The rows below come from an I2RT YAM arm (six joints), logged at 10 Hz.
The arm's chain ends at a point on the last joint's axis. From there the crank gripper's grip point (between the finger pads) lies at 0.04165 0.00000 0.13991 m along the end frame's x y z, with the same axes.
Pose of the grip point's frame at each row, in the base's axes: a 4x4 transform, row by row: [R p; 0 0 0 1], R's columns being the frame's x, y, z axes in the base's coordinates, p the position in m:
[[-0.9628, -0.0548, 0.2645, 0.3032], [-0.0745, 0.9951, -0.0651, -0.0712], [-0.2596, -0.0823, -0.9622, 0.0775], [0, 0, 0, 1]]
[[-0.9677, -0.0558, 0.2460, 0.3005], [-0.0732, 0.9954, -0.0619, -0.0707], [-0.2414, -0.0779, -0.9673, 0.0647], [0, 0, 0, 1]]
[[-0.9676, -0.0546, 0.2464, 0.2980], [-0.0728, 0.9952, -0.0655, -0.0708], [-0.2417, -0.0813, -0.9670, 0.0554], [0, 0, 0, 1]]
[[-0.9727, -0.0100, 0.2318, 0.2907], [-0.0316, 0.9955, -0.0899, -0.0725], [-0.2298, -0.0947, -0.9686, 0.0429], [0, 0, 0, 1]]
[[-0.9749, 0.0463, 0.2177, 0.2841], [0.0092, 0.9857, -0.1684, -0.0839], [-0.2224, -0.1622, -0.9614, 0.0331], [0, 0, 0, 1]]
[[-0.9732, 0.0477, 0.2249, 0.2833], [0.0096, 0.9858, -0.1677, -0.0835], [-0.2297, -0.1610, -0.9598, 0.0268], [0, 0, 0, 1]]
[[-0.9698, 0.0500, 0.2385, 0.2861], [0.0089, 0.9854, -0.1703, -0.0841], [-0.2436, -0.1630, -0.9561, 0.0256], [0, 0, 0, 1]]
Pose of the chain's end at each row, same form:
[[-0.9628, -0.0548, 0.2645, 0.3063], [-0.0745, 0.9951, -0.0651, -0.0590], [-0.2596, -0.0823, -0.9622, 0.2229], [0, 0, 0, 1]]
[[-0.9677, -0.0558, 0.2460, 0.3064], [-0.0732, 0.9954, -0.0619, -0.0590], [-0.2414, -0.0779, -0.9673, 0.2101], [0, 0, 0, 1]]
[[-0.9676, -0.0546, 0.2464, 0.3038], [-0.0728, 0.9952, -0.0655, -0.0586], [-0.2417, -0.0813, -0.9670, 0.2008], [0, 0, 0, 1]]
[[-0.9727, -0.0100, 0.2318, 0.2988], [-0.0316, 0.9955, -0.0899, -0.0586], [-0.2298, -0.0947, -0.9686, 0.1880], [0, 0, 0, 1]]
[[-0.9749, 0.0463, 0.2177, 0.2942], [0.0092, 0.9857, -0.1684, -0.0607], [-0.2224, -0.1622, -0.9614, 0.1769], [0, 0, 0, 1]]
[[-0.9732, 0.0477, 0.2249, 0.2924], [0.0096, 0.9858, -0.1677, -0.0604], [-0.2297, -0.1610, -0.9598, 0.1707], [0, 0, 0, 1]]
[[-0.9698, 0.0500, 0.2385, 0.2931], [0.0089, 0.9854, -0.1703, -0.0606], [-0.2436, -0.1630, -0.9561, 0.1695], [0, 0, 0, 1]]

